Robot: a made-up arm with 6 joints.
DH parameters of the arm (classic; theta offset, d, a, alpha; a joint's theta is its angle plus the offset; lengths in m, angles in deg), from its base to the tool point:
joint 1: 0 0.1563 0 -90
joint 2: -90 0 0.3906 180
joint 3: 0 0 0 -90
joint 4: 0 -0.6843 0 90
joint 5: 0 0.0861 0 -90
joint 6: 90 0 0 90
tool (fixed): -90 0 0 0
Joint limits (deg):
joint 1: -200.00..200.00
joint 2: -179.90..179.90
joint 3: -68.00..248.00
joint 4: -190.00..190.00
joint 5: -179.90..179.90
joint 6: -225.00..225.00
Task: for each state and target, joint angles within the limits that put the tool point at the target. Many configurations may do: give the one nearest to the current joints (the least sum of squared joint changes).
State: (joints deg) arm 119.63 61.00 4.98 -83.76 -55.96 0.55
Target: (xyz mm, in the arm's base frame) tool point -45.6 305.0 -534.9
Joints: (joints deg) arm 101.54 90.98 1.14 -79.08 -55.96 0.55
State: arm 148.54 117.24 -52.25 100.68 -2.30 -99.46
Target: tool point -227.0 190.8 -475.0
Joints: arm 137.84 82.30 -22.37 97.30 -2.30 -99.46
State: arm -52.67 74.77 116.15 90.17 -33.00 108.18
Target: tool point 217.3 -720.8 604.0
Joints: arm -73.00 108.79 157.89 88.00 -33.00 108.18
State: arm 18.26 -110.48 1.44 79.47 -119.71 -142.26
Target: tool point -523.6 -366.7 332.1
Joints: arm 33.22 -151.62 -27.49 76.64 -119.71 -142.26
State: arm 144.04 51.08 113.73 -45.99 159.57 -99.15
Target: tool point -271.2 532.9 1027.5
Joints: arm 122.99 49.98 119.43 -43.30 159.57 -99.15
